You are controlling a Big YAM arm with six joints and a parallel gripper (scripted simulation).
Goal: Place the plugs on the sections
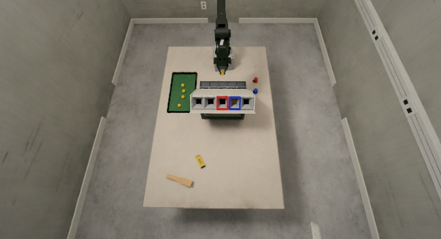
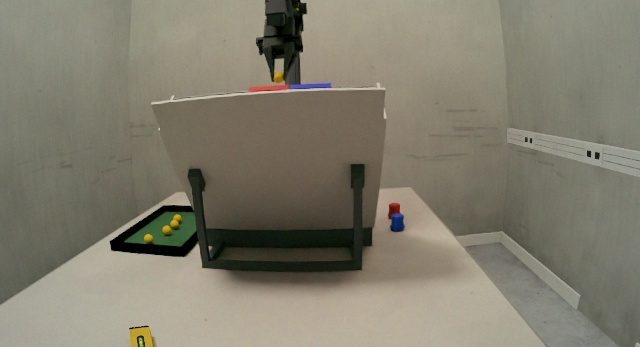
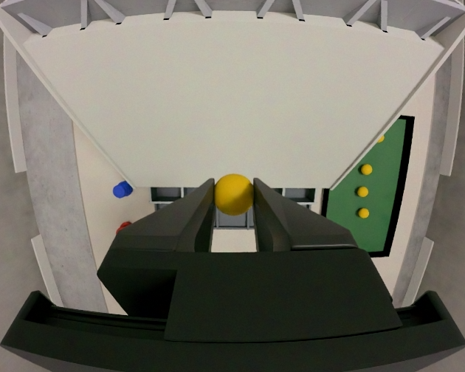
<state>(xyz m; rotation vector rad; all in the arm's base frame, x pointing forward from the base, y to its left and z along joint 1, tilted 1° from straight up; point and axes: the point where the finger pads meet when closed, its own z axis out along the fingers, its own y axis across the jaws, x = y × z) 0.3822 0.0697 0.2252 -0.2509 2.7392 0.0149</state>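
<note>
My gripper is now 18 cm short of the red band, 6 cm above it and 3 cm to the right of it. The rest, counted from my hand: blue band: 17 cm ahead, 11 cm to the left, 6 cm below; then blue plug: 36 cm below, 25 cm to the left, 13 cm behind; then cover: 17 cm below, 3 cm ahead, 1 cm to the left.
</note>
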